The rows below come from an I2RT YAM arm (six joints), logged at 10 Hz.
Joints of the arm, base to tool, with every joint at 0 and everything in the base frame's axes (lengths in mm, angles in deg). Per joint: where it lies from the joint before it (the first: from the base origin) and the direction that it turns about. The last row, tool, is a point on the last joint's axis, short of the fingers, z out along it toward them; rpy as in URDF.
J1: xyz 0 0 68 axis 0 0 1
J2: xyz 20 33.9 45.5 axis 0 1 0
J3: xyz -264 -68.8 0 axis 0 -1 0
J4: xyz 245 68.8 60 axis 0 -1 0
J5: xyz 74 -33.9 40.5 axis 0 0 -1
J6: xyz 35.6 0 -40.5 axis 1 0 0
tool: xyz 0 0 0 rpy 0 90 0
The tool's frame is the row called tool.
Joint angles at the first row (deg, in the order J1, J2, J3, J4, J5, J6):
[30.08, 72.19, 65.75, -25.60, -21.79, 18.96]
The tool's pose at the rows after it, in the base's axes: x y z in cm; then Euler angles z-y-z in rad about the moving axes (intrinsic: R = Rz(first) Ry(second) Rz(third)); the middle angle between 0 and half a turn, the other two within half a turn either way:
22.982 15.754 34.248 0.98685 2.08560 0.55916
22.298 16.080 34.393 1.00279 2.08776 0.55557
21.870 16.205 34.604 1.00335 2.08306 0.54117
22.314 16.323 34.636 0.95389 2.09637 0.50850
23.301 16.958 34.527 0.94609 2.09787 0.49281
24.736 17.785 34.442 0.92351 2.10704 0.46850
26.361 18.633 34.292 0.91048 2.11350 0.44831
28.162 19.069 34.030 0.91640 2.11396 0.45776
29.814 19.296 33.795 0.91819 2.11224 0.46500
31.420 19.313 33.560 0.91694 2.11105 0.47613
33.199 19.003 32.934 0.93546 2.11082 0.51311
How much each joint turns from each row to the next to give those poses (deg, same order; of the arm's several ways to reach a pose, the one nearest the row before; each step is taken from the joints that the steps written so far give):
[1.68, -0.38, 0.23, -0.50, 0.39, 0.27]
[1.38, -0.78, -0.15, -0.65, 0.43, 0.01]
[0.79, -0.65, -0.08, -0.15, 0.58, -0.30]
[0.00, 0.94, 0.85, -0.18, 2.56, -0.55]
[0.00, 2.51, 1.47, 1.02, 0.40, -0.68]
[-0.10, 3.61, 2.63, 0.64, 1.11, -0.89]
[-0.31, 3.96, 2.97, 0.67, 0.43, -1.02]
[-1.19, 3.78, 2.79, 0.72, -1.28, -0.32]
[-1.22, 3.28, 2.57, 0.58, -1.14, -0.31]
[-1.37, 3.01, 2.51, 0.33, -1.10, -0.09]
[-1.94, 3.15, 2.05, 0.49, -2.51, 0.36]

